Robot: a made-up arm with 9 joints. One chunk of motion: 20 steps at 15 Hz.
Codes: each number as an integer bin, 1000 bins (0 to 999) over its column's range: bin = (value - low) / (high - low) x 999, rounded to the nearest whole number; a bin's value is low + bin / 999 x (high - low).
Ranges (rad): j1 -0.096..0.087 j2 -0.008..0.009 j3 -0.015..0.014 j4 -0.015..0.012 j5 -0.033..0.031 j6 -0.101..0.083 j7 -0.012..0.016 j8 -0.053..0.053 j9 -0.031..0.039
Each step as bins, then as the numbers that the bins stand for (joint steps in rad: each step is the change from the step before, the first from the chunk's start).
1 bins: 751 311 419 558 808 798 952 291 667
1 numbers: 0.04157 -0.00271 -0.00284 0.00008 0.01876 0.04598 0.01468 -0.02212 0.01574
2 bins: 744 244 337 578 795 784 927 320 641
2 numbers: 0.04029 -0.00385 -0.00522 0.00062 0.01793 0.04340 0.01398 -0.01905 0.01391
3 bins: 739 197 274 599 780 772 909 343 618
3 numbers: 0.03937 -0.00465 -0.00705 0.00119 0.01697 0.04119 0.01348 -0.01661 0.01230
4 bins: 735 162 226 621 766 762 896 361 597
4 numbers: 0.03864 -0.00524 -0.00844 0.00178 0.01607 0.03935 0.01311 -0.01470 0.01083
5 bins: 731 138 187 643 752 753 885 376 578
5 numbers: 0.03791 -0.00565 -0.00957 0.00238 0.01518 0.03769 0.01280 -0.01310 0.00950
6 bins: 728 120 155 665 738 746 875 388 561
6 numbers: 0.03736 -0.00596 -0.01050 0.00297 0.01428 0.03640 0.01252 -0.01183 0.00831
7 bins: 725 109 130 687 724 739 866 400 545
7 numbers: 0.03681 -0.00615 -0.01123 0.00357 0.01338 0.03511 0.01227 -0.01056 0.00719
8 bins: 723 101 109 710 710 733 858 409 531
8 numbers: 0.03644 -0.00628 -0.01184 0.00419 0.01249 0.03401 0.01205 -0.00960 0.00621
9 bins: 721 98 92 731 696 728 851 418 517
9 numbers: 0.03608 -0.00633 -0.01233 0.00476 0.01159 0.03309 0.01185 -0.00865 0.00523
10 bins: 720 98 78 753 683 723 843 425 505
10 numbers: 0.03589 -0.00633 -0.01274 0.00535 0.01076 0.03217 0.01163 -0.00790 0.00439
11 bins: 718 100 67 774 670 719 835 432 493
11 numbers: 0.03553 -0.00630 -0.01306 0.00592 0.00992 0.03143 0.01140 -0.00716 0.00354
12 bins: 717 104 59 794 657 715 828 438 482
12 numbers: 0.03534 -0.00623 -0.01329 0.00646 0.00909 0.03069 0.01121 -0.00653 0.00277
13 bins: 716 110 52 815 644 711 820 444 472
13 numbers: 0.03516 -0.00613 -0.01349 0.00703 0.00826 0.02995 0.01098 -0.00589 0.00207
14 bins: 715 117 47 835 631 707 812 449 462
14 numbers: 0.03498 -0.00601 -0.01364 0.00757 0.00742 0.02922 0.01076 -0.00536 0.00137
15 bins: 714 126 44 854 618 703 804 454 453
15 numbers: 0.03479 -0.00586 -0.01372 0.00808 0.00659 0.02848 0.01053 -0.00483 0.00074
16 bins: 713 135 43 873 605 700 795 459 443
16 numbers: 0.03461 -0.00570 -0.01375 0.00859 0.00576 0.02793 0.01028 -0.00430 0.00004
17 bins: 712 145 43 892 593 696 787 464 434
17 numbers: 0.03443 -0.00553 -0.01375 0.00911 0.00499 0.02719 0.01006 -0.00377 -0.00059
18 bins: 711 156 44 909 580 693 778 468 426
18 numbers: 0.03424 -0.00535 -0.01372 0.00957 0.00416 0.02664 0.00981 -0.00334 -0.00115
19 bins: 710 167 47 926 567 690 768 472 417
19 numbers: 0.03406 -0.00516 -0.01364 0.01003 0.00332 0.02609 0.00953 -0.00292 -0.00178
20 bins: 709 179 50 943 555 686 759 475 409
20 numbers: 0.03388 -0.00495 -0.01355 0.01049 0.00256 0.02535 0.00927 -0.00260 -0.00234
